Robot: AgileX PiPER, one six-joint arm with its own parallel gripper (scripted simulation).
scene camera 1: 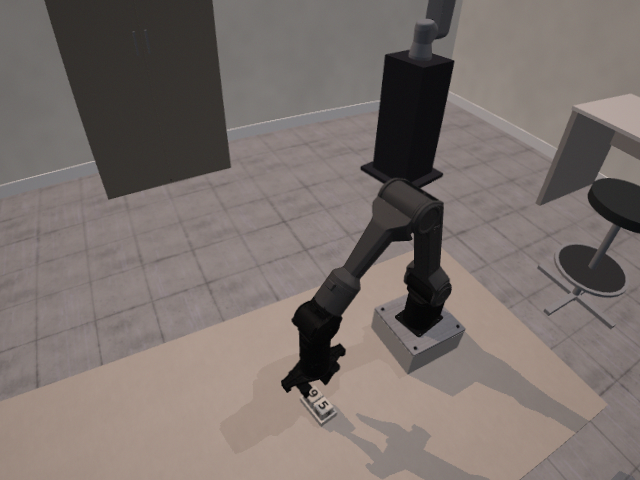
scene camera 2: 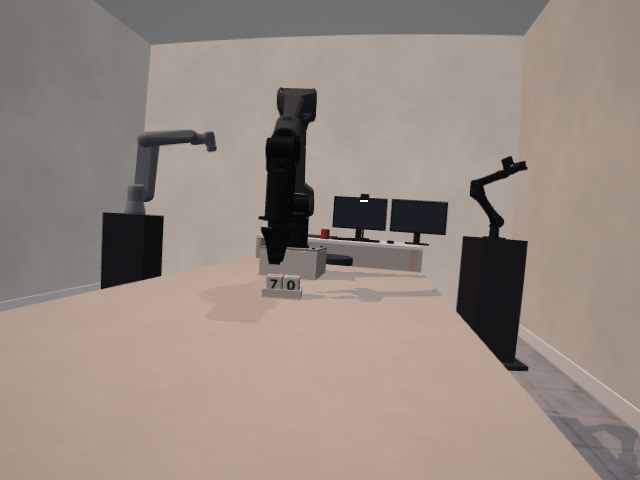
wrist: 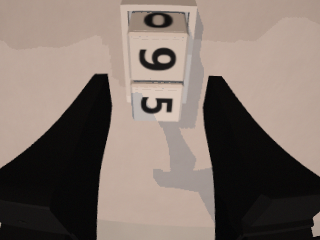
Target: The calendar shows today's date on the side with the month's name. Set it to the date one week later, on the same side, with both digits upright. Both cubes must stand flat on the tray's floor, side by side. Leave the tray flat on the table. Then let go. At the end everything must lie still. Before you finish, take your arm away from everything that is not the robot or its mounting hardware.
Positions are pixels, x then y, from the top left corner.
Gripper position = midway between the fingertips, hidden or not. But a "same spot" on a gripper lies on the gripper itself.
my gripper: scene camera 1 313,387; scene camera 2; wrist
same spot on my gripper: (scene camera 2: pixel 276 239) = (wrist: pixel 88 186)
